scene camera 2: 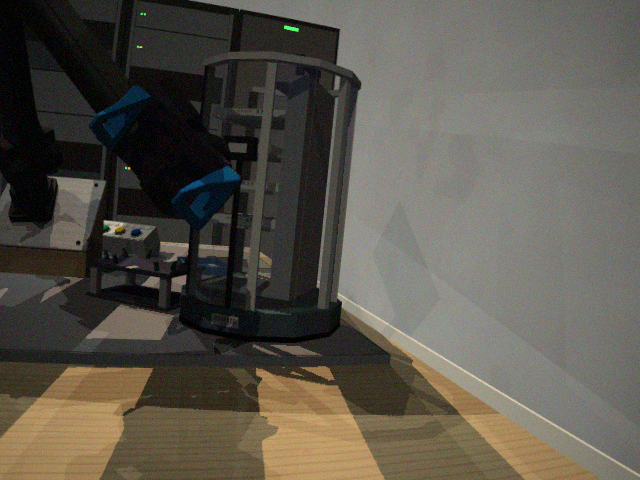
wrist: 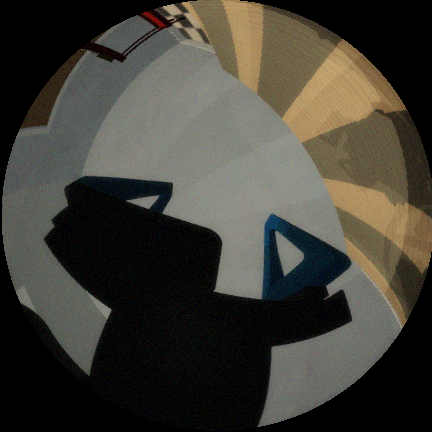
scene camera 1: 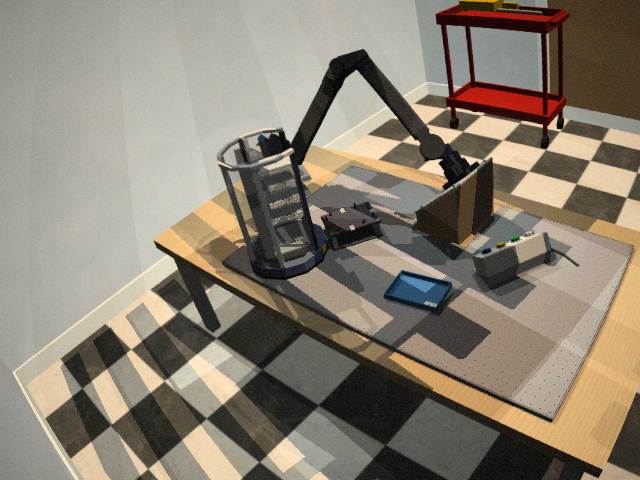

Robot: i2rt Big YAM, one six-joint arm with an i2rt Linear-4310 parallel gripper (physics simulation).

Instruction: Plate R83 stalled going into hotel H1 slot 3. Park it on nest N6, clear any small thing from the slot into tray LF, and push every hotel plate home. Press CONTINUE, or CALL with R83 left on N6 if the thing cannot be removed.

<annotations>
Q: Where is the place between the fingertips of my gripper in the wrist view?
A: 220, 203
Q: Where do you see a cylindrical plate rack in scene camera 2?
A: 265, 268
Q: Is my gripper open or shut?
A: Open.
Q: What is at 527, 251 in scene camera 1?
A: A grey button box.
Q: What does my gripper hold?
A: Nothing.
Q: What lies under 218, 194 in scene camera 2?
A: My gripper.
</annotations>
